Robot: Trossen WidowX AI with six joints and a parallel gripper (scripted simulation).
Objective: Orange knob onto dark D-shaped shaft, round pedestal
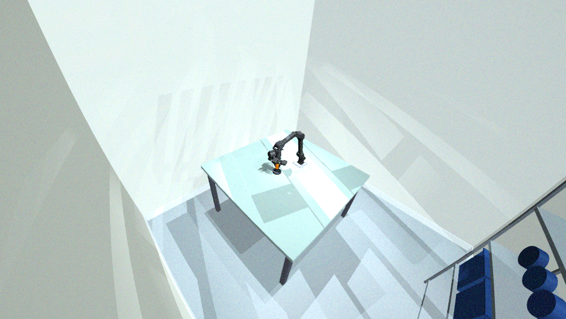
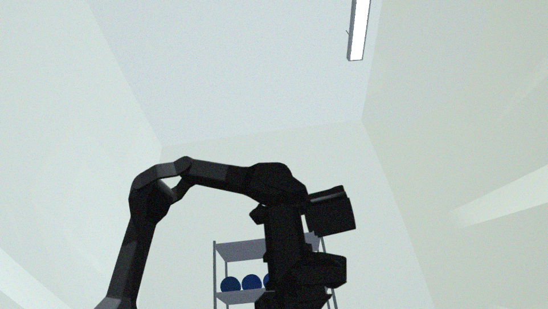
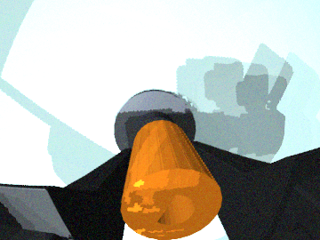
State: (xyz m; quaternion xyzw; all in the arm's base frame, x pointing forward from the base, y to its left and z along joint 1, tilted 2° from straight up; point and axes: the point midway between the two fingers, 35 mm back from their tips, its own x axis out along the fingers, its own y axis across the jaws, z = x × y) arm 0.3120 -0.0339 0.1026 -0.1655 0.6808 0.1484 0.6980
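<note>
My gripper tip is 1 cm past the round pedestal and 4 cm above it. The rest, counted from my gripper tip: orange knob: 2 cm above.
</note>
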